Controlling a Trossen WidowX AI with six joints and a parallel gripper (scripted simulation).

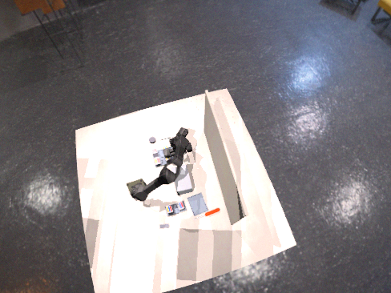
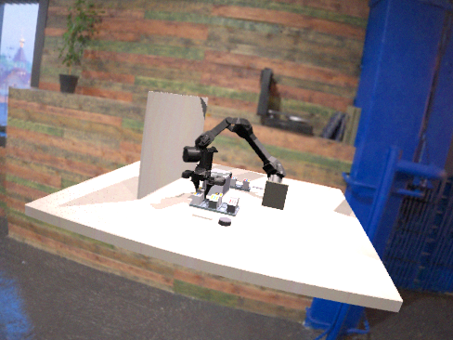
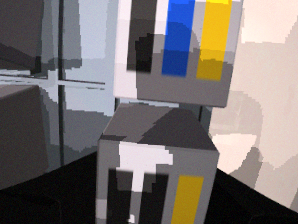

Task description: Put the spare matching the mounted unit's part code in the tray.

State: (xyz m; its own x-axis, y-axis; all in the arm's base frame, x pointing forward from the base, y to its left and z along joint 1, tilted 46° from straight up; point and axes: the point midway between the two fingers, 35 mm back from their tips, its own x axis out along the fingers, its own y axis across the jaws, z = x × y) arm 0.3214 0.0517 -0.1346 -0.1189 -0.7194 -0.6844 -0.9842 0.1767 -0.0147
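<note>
My gripper tip is 360 mm to the left of the pale blue-grey square tray, 20 mm past it and 20 mm above it. Round my gripper tip: grey spare block (20 mm above); then tall grey upright panel (220 mm to the right, 200 mm above, 190 mm ahead); then black tape roll (200 mm to the left, 130 mm behind, 20 mm below).
</note>
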